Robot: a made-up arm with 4 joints.
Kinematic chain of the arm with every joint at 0, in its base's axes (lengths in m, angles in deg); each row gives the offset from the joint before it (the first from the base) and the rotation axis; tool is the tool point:
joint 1: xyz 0 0 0.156 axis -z
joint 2: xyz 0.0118 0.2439 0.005 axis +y
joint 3: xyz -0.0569 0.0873 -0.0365 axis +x
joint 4: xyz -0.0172 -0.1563 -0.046 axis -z
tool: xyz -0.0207 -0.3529 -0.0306
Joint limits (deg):
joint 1: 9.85..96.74
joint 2: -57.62..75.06
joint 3: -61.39..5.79
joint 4: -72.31..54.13
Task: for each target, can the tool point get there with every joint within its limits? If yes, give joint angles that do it. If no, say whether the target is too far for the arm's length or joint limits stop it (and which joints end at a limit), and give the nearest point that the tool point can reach.
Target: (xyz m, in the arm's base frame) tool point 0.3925 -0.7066 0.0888
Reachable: no: joint limits stop it (at a limit: joint 2, joint 3) | nearest point 0.1768 -0.3182 0.1578 | short by 0.450 m
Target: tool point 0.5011 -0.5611 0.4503
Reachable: no: joint limits stop it (at a limit: joint 2, joint 3) | nearest point 0.2351 -0.2633 0.3363 | short by 0.415 m
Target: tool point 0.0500 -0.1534 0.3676
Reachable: yes | joints 43.63 19.32 -42.92 -24.71
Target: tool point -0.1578 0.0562 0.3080
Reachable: yes | joints 88.26 12.05 -27.28 1.15
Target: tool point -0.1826 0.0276 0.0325
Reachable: yes | joints 85.74 -42.86 -6.18 5.11
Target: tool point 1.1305 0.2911 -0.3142
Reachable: no: too far | nearest point 0.3121 0.0760 0.0333 | short by 0.915 m
